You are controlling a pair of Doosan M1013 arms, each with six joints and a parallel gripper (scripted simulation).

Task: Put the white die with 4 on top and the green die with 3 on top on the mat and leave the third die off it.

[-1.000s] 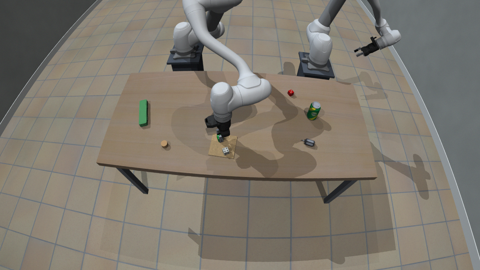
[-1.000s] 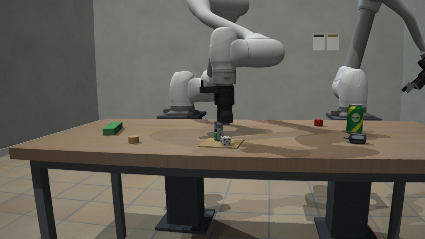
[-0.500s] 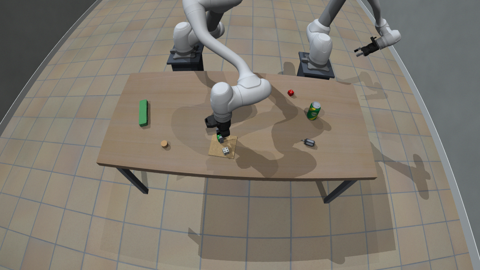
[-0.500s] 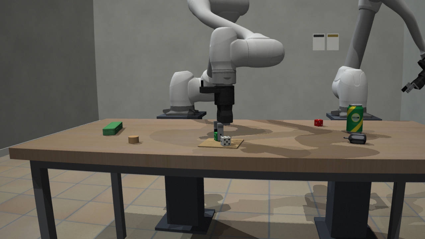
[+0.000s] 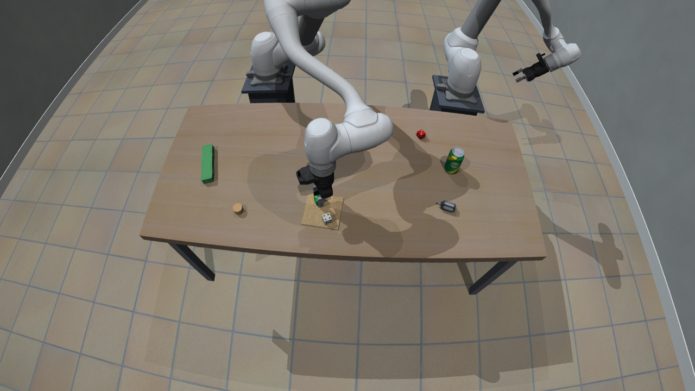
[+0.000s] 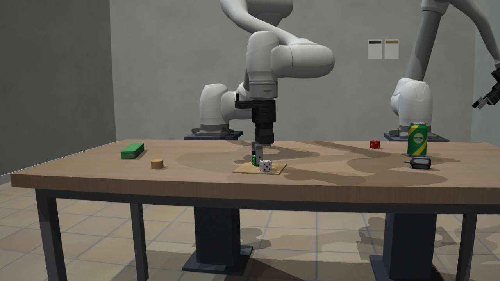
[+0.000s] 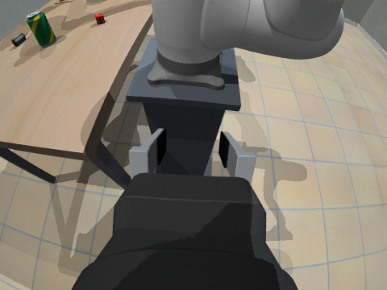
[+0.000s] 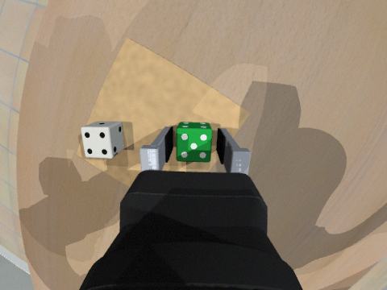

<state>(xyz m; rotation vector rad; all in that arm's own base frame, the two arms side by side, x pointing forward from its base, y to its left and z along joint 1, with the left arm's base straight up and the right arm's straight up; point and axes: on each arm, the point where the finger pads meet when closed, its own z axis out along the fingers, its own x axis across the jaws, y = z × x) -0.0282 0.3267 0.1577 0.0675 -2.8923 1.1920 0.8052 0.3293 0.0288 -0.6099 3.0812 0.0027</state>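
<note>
Now: the green die 10 mm below my right hand. From my right hand the other things lie so: tan mat: 40 mm ahead, 20 mm to the left, 30 mm below; then wooden disc: 80 mm ahead, 320 mm to the right, 20 mm below; then white die: 80 mm ahead, 40 mm to the left, 10 mm below.
</note>
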